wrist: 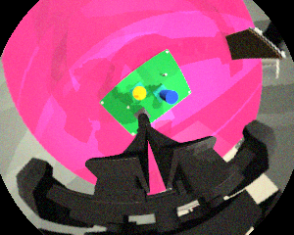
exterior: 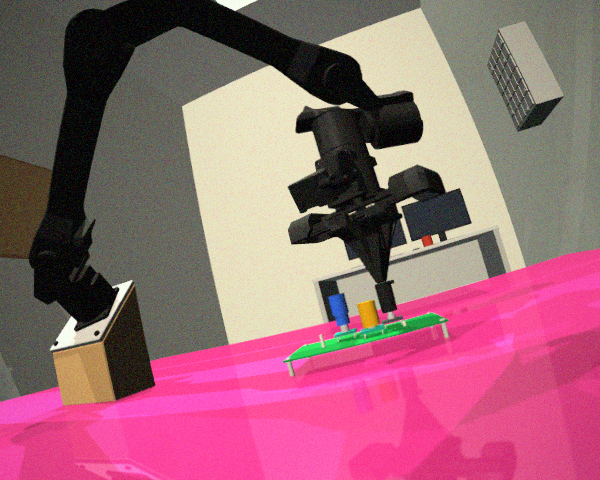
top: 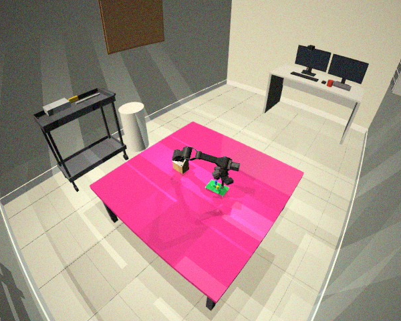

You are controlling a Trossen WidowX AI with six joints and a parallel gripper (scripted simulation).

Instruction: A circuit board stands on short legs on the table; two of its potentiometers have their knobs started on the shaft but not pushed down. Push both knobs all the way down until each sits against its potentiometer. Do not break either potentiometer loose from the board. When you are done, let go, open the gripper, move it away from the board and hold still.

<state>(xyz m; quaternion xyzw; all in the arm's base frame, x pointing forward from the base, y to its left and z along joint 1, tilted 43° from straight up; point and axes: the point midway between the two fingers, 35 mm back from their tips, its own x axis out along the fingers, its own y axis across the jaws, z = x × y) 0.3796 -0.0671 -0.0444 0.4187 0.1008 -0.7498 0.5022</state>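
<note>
The black knob lies 20 mm below my gripper tip. Round my gripper tip: blue knob: 50 mm behind, 20 mm below, 10 mm to the right.
</note>
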